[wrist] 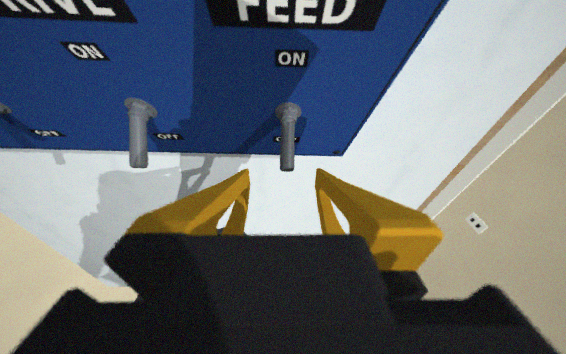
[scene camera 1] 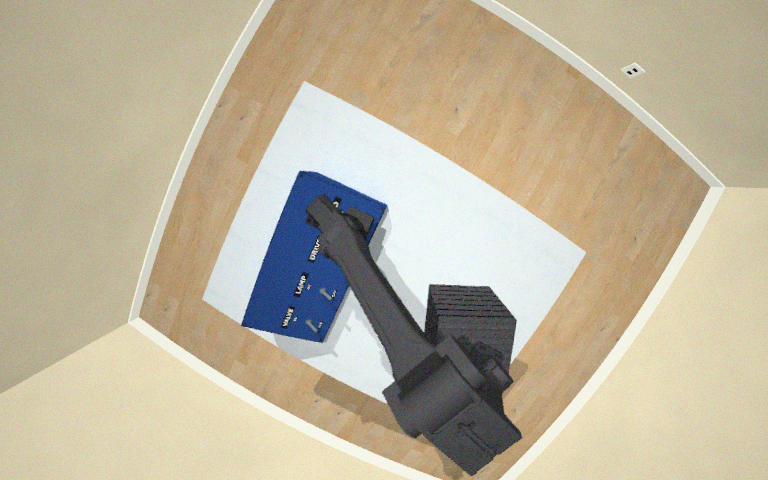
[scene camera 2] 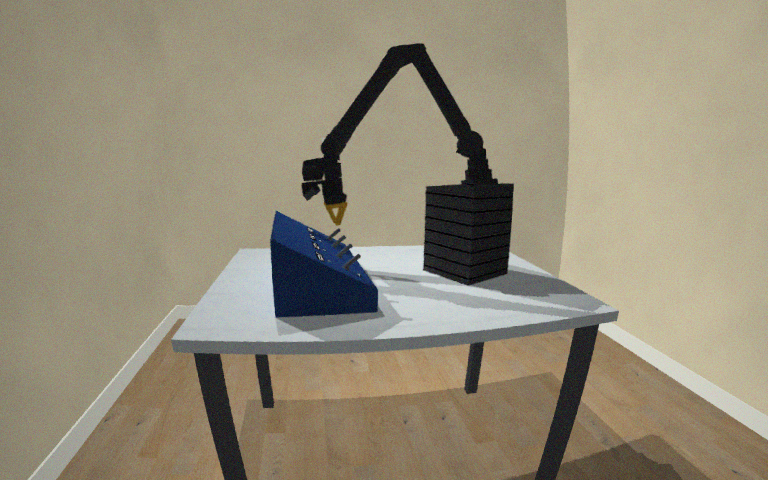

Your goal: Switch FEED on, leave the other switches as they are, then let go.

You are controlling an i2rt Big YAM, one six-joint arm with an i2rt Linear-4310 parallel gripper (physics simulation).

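Frame: origin at the arm's base, x ahead, y left, z up, level; centimetres.
Where they show: gripper, fingertip midpoint: [wrist: 282, 176] [scene camera 2: 337, 224]; arm's base, link origin: [scene camera 2: 479, 184].
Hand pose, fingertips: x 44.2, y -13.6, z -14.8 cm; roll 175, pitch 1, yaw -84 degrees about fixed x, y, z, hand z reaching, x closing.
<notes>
Each offset is from my fingertips to the top centre of the thing. "*": to the spot under its first point. Level surfaces: height alone.
The blue switch panel [scene camera 1: 277, 249] [scene camera 2: 317, 288] [wrist: 165, 85] has a sloped face. The FEED lever {dx +0.8, dy -0.3, dz -1.5 cm} [scene camera 2: 334, 233] [wrist: 287, 145] tilts down over its OFF label, away from the ON label {* dx +6.7, dy +0.2, dz -3.0 cm} [wrist: 291, 58]. The DRIVE lever {dx -0.2, dy +11.6, dz -1.5 cm} [wrist: 138, 140] tilts to the same side. The LAMP lever {dx -1.1, dy +23.6, dz -1.5 cm} [scene camera 1: 325, 293] and VALVE lever {dx -2.1, dy +35.6, dz -1.5 cm} [scene camera 1: 312, 325] show in the first scene view, where the arm hides FEED. My gripper [scene camera 2: 338, 223] [wrist: 282, 176] is partly open and empty. Its yellow fingertips are on either side of the FEED lever's tip in the wrist view, and just above it in the second scene view.
The panel stands on a white table {dz -14.6 cm} [scene camera 1: 453, 215] [scene camera 2: 226, 294]. A black ribbed pedestal [scene camera 1: 475, 322] [scene camera 2: 467, 232] carries the arm [scene camera 1: 373, 300] [scene camera 2: 368, 101] on the table's other side. The DRIVE lever stands beside the FEED lever, left in the wrist view.
</notes>
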